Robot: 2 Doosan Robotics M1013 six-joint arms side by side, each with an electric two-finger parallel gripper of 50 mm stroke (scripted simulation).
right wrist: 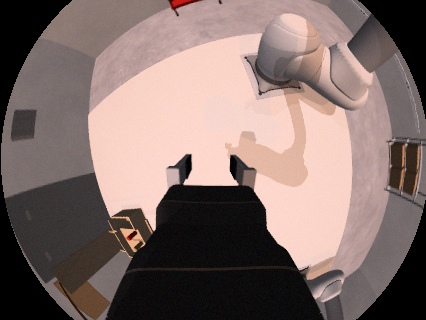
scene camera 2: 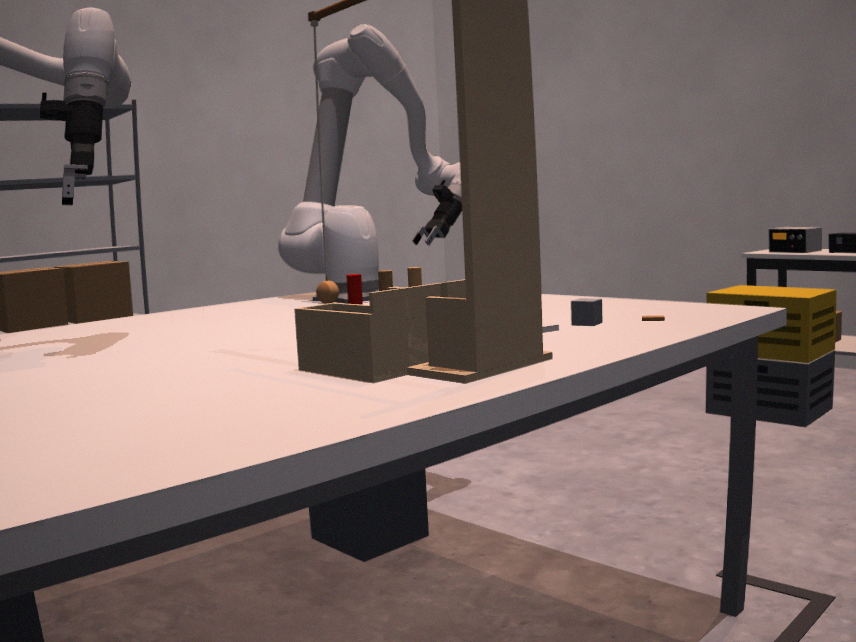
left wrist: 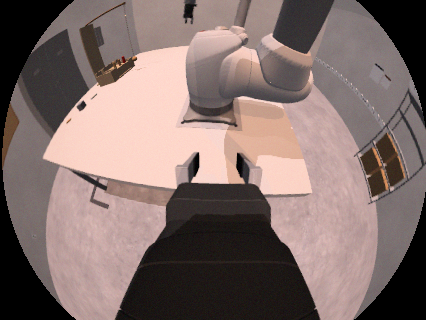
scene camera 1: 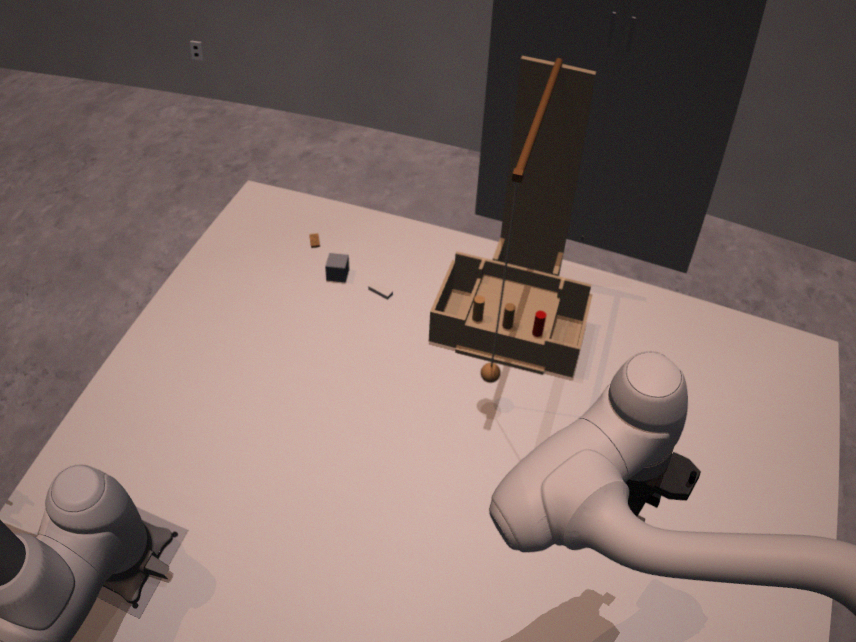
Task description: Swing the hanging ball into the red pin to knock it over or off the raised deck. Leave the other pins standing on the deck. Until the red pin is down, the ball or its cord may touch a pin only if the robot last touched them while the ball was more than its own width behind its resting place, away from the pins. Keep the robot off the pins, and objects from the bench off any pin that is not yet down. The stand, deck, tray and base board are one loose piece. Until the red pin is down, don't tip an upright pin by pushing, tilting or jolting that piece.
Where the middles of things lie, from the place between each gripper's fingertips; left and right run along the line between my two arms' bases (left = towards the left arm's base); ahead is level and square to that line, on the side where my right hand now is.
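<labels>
My right hand [scene camera 2: 67,201] is 630 mm short of the dark cube [scene camera 2: 584,311] and 820 mm to the right of it, and it is also 300 mm above the cube.
As for my left hand [scene camera 2: 420,243], the dark cube is 430 mm to the right of that hand and 930 mm ahead of it. The cube is also 130 mm below my left hand.
</labels>
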